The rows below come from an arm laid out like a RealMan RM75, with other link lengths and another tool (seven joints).
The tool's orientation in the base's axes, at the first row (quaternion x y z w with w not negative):
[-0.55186, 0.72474, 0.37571, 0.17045]
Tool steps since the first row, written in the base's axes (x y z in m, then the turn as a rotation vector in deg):
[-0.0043, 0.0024, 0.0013, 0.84, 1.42, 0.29]
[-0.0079, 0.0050, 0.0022, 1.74, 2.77, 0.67]
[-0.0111, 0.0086, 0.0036, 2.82, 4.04, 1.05]
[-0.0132, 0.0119, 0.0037, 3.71, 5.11, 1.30]
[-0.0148, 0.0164, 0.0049, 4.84, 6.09, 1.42]
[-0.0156, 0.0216, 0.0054, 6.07, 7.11, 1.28]
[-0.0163, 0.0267, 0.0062, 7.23, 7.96, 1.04]
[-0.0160, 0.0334, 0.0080, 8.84, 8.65, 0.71]
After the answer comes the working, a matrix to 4 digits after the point.
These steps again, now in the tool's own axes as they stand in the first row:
[-0.0010, 0.0047, 0.0016, -1.43, -0.52, 0.71]
[-0.0022, 0.0087, 0.0035, -2.88, -1.08, 1.30]
[-0.0045, 0.0125, 0.0058, -4.35, -1.80, 1.79]
[-0.0061, 0.0149, 0.0085, -5.53, -2.42, 2.26]
[-0.0093, 0.0173, 0.0113, -6.64, -3.32, 2.71]
[-0.0129, 0.0187, 0.0149, -7.64, -4.40, 3.35]
[-0.0166, 0.0202, 0.0182, -8.44, -5.47, 3.93]
[-0.0224, 0.0213, 0.0219, -9.22, -7.01, 4.39]

The tool's axes in the first row as the columns of a matrix, in the base's axes (rounded; the answer above uses it unrounded):
[-0.3328, -0.9280, -0.1676]
[-0.6718, 0.1086, 0.7327]
[-0.6617, 0.3565, -0.6596]

